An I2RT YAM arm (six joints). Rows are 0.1 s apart.
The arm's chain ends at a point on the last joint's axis. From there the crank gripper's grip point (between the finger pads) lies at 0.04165 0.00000 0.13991 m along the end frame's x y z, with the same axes.
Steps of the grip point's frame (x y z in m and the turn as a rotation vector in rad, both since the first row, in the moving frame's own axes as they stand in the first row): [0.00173, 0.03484, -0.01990, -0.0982, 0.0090, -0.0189]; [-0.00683, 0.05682, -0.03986, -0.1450, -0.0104, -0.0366]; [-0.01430, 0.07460, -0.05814, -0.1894, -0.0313, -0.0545]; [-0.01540, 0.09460, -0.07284, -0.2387, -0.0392, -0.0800]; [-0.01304, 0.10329, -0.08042, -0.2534, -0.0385, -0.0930]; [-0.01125, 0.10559, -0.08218, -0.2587, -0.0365, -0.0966]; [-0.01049, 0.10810, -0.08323, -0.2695, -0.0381, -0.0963]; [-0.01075, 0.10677, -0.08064, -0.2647, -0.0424, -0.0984]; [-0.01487, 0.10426, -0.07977, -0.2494, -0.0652, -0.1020]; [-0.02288, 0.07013, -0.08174, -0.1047, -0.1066, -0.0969]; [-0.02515, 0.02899, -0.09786, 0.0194, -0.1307, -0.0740]
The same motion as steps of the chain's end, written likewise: [0.00035, 0.02194, -0.01888, -0.0982, 0.0090, -0.0189]; [-0.00572, 0.03807, -0.03893, -0.1450, -0.0104, -0.0366]; [-0.01059, 0.05029, -0.05708, -0.1894, -0.0313, -0.0545]; [-0.01114, 0.06445, -0.07078, -0.2387, -0.0392, -0.0800]; [-0.00915, 0.07165, -0.07792, -0.2534, -0.0385, -0.0930]; [-0.00773, 0.07339, -0.07945, -0.2587, -0.0365, -0.0966]; [-0.00681, 0.07440, -0.08019, -0.2695, -0.0381, -0.0963]; [-0.00647, 0.07376, -0.07793, -0.2647, -0.0424, -0.0984]; [-0.00733, 0.07321, -0.07836, -0.2494, -0.0652, -0.1020]; [-0.00832, 0.05862, -0.08481, -0.1047, -0.1066, -0.0969]; [-0.00636, 0.03414, -0.10203, 0.0194, -0.1307, -0.0740]
